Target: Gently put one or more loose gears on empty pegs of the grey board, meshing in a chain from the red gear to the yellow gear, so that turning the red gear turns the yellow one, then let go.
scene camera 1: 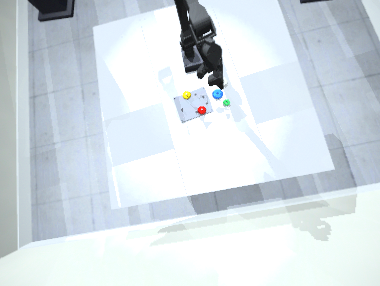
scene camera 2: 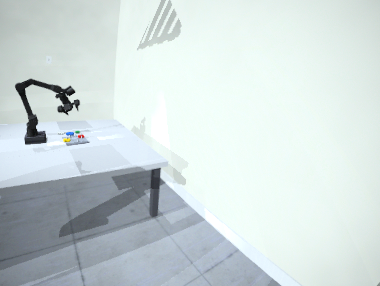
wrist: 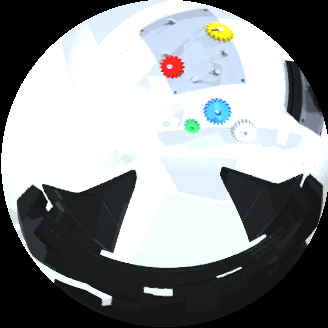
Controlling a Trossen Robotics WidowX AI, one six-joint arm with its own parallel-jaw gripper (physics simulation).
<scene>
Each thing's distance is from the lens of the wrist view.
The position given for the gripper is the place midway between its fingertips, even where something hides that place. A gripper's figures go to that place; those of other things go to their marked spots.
gripper (wrist: 179,172): 0.10 m
grey board (wrist: 187,39): 0.26 m
</scene>
